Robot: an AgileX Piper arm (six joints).
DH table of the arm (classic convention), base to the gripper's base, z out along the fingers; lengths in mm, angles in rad. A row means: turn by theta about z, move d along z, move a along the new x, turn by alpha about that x. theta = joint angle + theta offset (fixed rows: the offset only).
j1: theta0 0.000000; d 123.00; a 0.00; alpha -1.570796
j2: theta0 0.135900; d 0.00; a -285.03; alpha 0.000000
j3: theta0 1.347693; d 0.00; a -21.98; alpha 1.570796
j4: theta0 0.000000; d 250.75; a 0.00; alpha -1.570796
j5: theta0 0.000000; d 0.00; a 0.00; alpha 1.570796
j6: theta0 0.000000; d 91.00; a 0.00; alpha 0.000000
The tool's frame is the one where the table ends.
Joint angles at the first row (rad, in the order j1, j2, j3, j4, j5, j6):
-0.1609 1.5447 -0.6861 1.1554 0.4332 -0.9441
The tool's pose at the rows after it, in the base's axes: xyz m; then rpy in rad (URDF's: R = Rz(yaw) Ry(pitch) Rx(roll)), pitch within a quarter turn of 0, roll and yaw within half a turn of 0:
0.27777 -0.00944 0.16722 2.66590 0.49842 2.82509
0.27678 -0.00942 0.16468 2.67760 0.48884 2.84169
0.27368 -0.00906 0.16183 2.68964 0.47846 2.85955
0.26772 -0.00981 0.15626 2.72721 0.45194 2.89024
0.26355 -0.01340 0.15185 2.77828 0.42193 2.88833
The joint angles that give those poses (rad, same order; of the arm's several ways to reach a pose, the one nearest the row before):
-0.1609 1.5840 -0.6861 1.1302 0.4416 -0.9419
-0.1609 1.5894 -0.6835 1.1117 0.4439 -0.9370
-0.1609 1.5894 -0.6726 1.0964 0.4457 -0.9369
-0.1609 1.5894 -0.6546 1.0297 0.4397 -0.8972
-0.1609 1.5894 -0.6450 0.9147 0.4137 -0.7828

